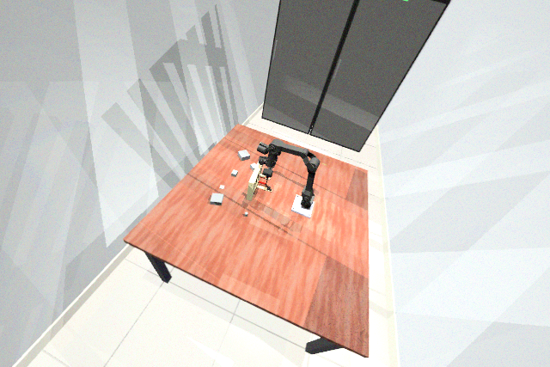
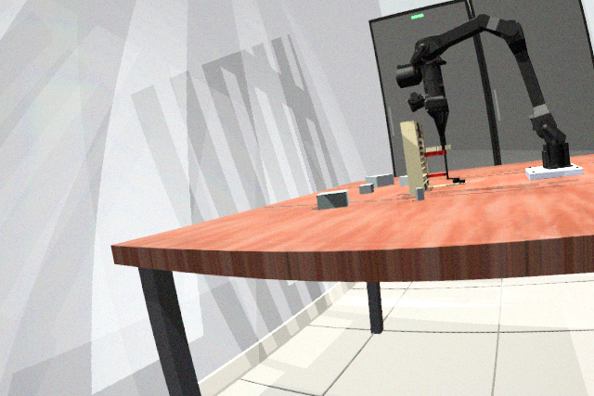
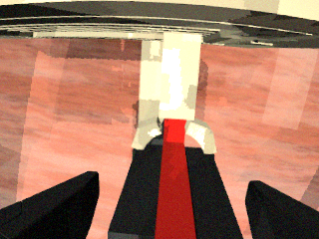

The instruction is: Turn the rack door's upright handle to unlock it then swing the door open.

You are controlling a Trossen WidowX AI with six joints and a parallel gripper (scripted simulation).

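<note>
Now: gripper tip 30 mm above the upright handle and 10 mm past it. Also, from my gripper tip: block 260 mm to the left, 120 mm below, 70 mm ahead.
</note>
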